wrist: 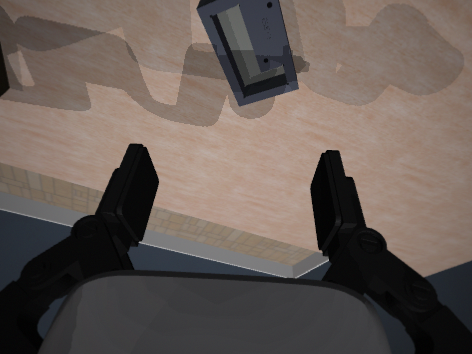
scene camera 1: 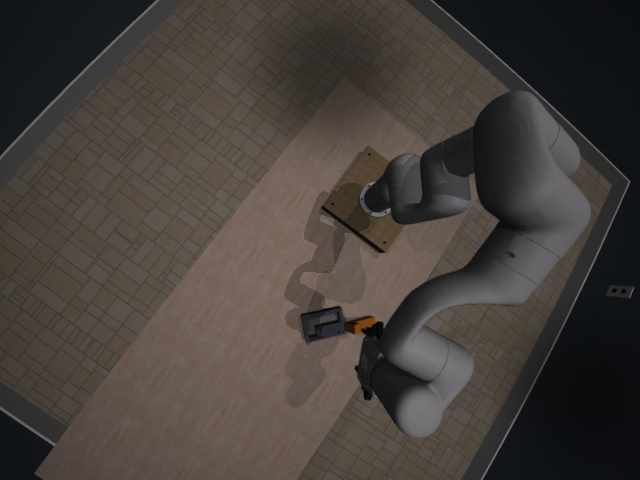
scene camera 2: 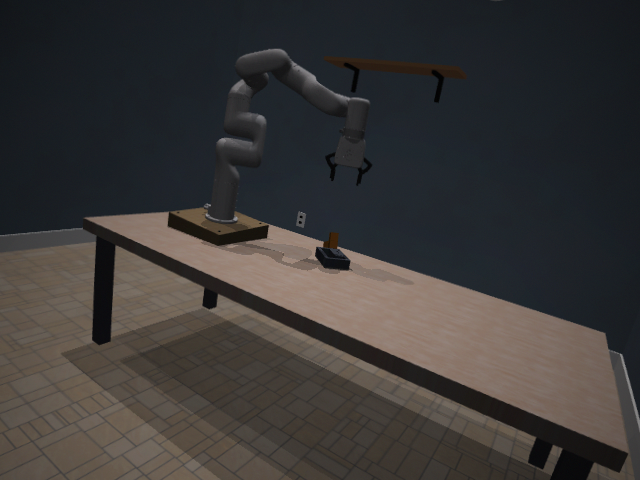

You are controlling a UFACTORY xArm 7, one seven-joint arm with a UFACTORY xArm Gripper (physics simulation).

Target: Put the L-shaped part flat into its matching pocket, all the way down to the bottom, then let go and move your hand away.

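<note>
The orange L-shaped part (scene camera 1: 361,324) (scene camera 2: 333,240) is outside the pocket, at the end of the dark block nearer the table's edge. In scene camera 2 one of its arms points up behind the block. Whether it touches the block is unclear; it does not show in the wrist view. The dark blue-grey block (scene camera 1: 331,331) (scene camera 2: 336,262) (wrist: 267,35) lies on the table, its L-shaped pocket open and empty, with the pale floor visible. My gripper (scene camera 1: 369,361) (scene camera 2: 345,181) (wrist: 233,165) is open and empty, well above the table and the part.
The arm's base stands on a brown board (scene camera 1: 347,193) (scene camera 2: 193,225) on the wooden table (scene camera 1: 227,310) (scene camera 2: 439,320). The block and part are near the table's long edge on the wall side. A wall shelf (scene camera 2: 395,66) is high behind the arm.
</note>
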